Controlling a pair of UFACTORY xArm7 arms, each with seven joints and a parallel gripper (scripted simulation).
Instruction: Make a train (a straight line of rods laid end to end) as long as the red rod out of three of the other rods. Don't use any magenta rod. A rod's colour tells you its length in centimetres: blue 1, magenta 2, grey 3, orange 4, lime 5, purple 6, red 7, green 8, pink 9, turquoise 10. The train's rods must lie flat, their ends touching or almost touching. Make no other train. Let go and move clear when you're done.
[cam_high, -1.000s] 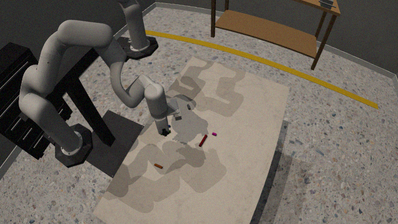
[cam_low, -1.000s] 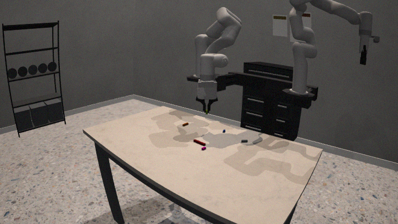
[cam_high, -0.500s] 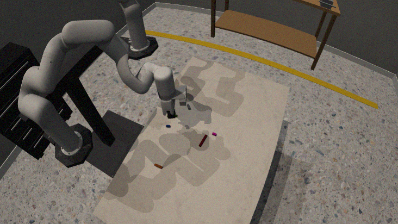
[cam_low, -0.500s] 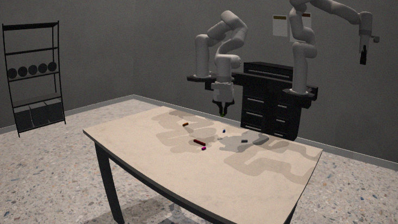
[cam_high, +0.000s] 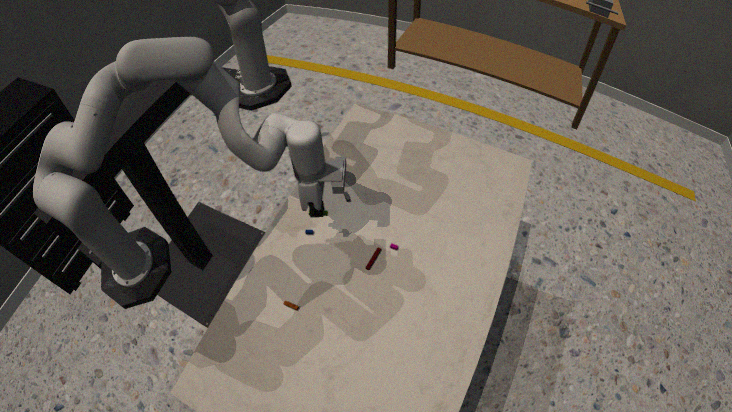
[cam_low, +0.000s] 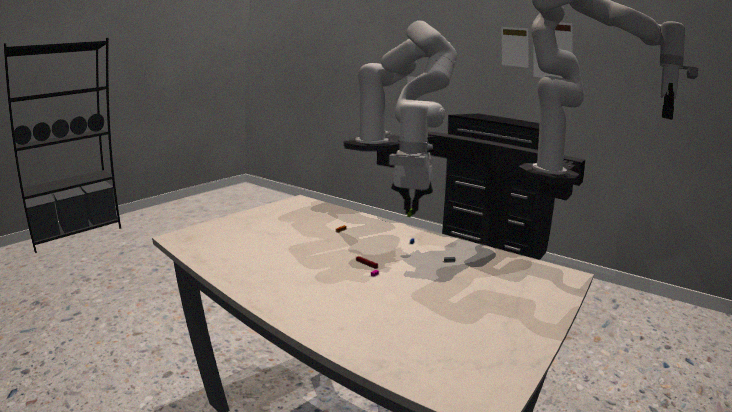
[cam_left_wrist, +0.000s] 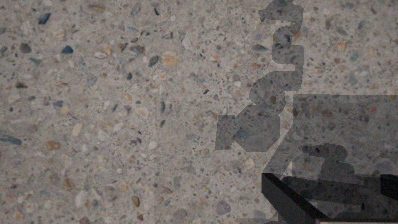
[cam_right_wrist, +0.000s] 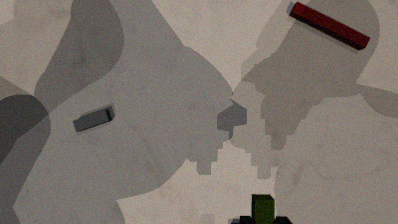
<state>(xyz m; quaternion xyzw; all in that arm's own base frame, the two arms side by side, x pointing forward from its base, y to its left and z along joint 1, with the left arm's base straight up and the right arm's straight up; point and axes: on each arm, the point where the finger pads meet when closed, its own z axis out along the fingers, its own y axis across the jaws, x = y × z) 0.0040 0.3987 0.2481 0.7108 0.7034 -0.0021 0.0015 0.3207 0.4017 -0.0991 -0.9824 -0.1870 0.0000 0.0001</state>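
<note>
Right now the grey rod is 140 mm to the left of my right hand, 120 mm below it and 20 mm ahead of it. The rest, counted from my right hand: lime rod (20 mm below); red rod (160 mm ahead, 120 mm below, 30 mm to the right); magenta rod (210 mm ahead, 120 mm below, 20 mm to the left).
</note>
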